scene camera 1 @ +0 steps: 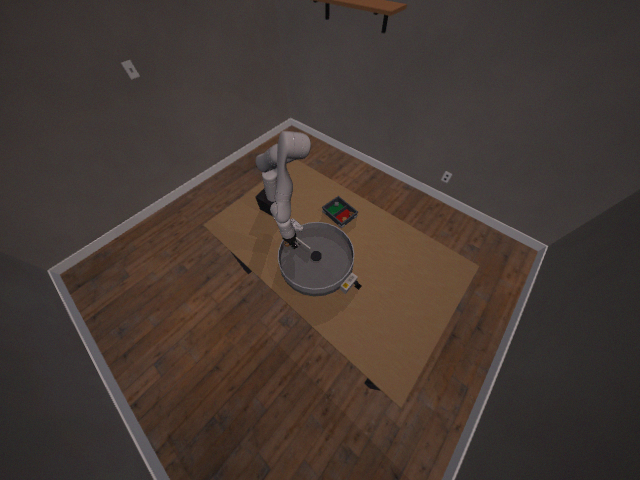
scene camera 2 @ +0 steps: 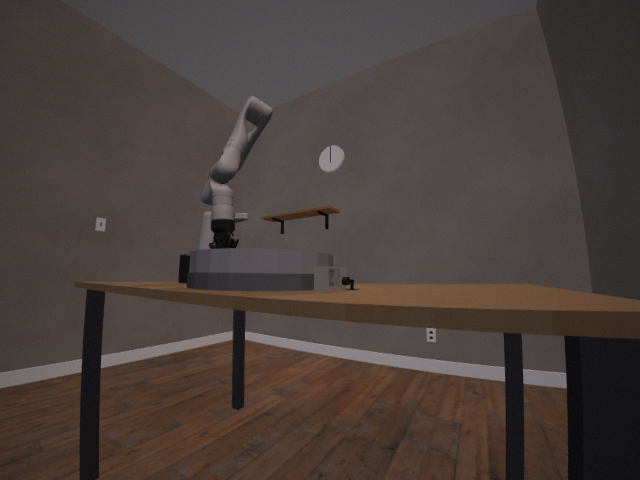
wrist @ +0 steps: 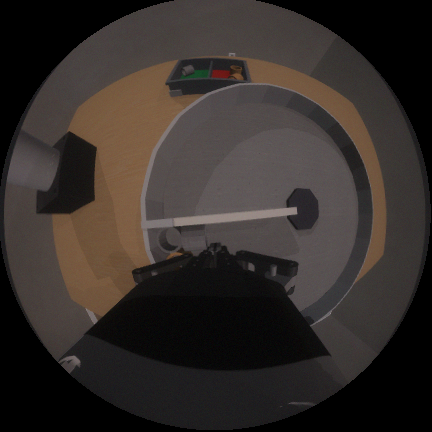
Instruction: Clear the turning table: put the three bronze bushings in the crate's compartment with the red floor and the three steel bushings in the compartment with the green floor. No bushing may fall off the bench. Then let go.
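Seen in the pictures: gripper, fingertip midpoint: [scene camera 1: 294, 248] [wrist: 215, 249]; arm's base at its link origin: [scene camera 1: 273, 196] [wrist: 49, 169].
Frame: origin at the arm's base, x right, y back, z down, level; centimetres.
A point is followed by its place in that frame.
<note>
The gripper [scene camera 1: 294, 246] {x 13.6, y -35.4, z 6.3 cm} [scene camera 2: 223, 244] [wrist: 215, 247] {x 13.6, y -35.4, z 6.3 cm} is shut and empty, pointing down inside the rim of the grey turning table [scene camera 1: 320, 276] {x 14.9, y -59.0, z 6.2 cm} [scene camera 2: 253, 261] {x 23.7, y -62.7, z 5.0 cm} [wrist: 260, 150] {x -0.2, y -41.9, z 6.2 cm}. In the wrist view, an upright steel bushing [wrist: 170, 240] and a steel bushing [wrist: 194, 237] {x 11.5, y -33.1, z 3.2 cm} on its side lie left of the fingertips, beside the pale bar. A bronze bushing [wrist: 176, 256] is partly hidden behind the left finger linkage. The crate [scene camera 1: 331, 217] {x -19.4, y -33.2, z 9.5 cm} [wrist: 202, 88] {x -19.5, y -32.4, z 9.8 cm} holds one steel bushing [scene camera 1: 336, 204] {x -28.9, y -28.4, z 8.3 cm} [wrist: 188, 70] {x -28.5, y -28.2, z 8.7 cm} in the green compartment and two bronze bushings, an upper one [wrist: 236, 68] {x -31.4, y -41.2, z 9.4 cm} and a lower one [wrist: 236, 77] {x -22.9, y -40.3, z 8.0 cm}, in the red compartment.
A pale fixed bar [scene camera 1: 302, 243] {x 9.5, y -38.6, z 2.2 cm} [wrist: 235, 216] {x 9.3, y -37.2, z 2.0 cm} crosses from the turning table's rim to its dark hub [scene camera 1: 315, 255] {x 8.4, y -48.1, z 5.4 cm} [wrist: 303, 208] {x 8.2, y -48.1, z 5.4 cm}. The raised rim surrounds the fingers. A control box [scene camera 1: 348, 282] {x 6.8, y -71.9, z 5.6 cm} [scene camera 2: 328, 277] {x 10.6, y -74.0, z 8.4 cm} stands at the rim. The black arm base [wrist: 70, 172] {x 1.0, y -6.0, z 3.8 cm} stands at the left.
</note>
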